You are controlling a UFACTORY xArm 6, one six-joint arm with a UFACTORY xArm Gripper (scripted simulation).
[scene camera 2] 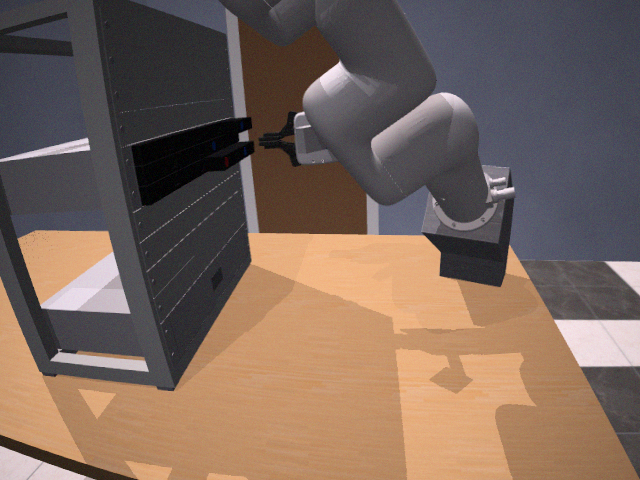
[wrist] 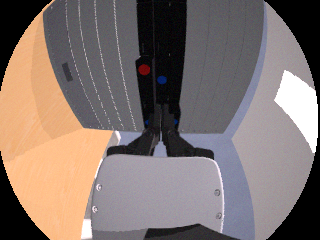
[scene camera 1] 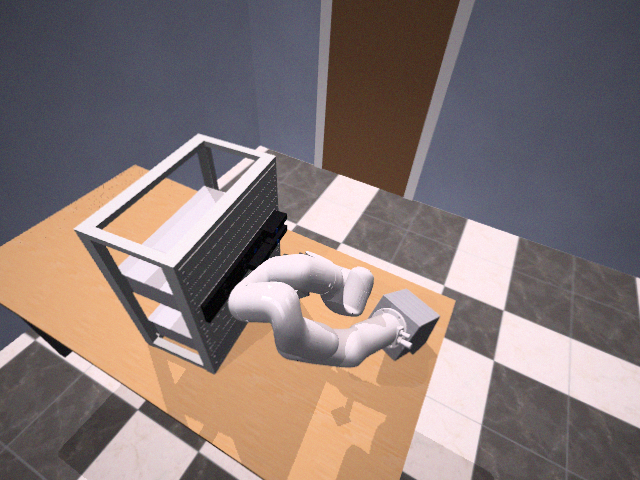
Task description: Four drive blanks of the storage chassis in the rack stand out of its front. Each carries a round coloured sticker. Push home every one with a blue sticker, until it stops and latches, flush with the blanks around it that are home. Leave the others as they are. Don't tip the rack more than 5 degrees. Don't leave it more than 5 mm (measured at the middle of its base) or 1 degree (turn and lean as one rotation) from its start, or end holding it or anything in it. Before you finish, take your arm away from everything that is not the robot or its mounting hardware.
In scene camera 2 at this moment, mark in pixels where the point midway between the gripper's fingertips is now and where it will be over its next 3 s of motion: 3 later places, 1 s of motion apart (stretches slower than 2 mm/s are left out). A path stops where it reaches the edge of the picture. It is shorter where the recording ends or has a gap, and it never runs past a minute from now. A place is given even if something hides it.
My gripper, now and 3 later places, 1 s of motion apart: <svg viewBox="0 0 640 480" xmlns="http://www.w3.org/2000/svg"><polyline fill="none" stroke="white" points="260,141 275,148 252,149 246,150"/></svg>
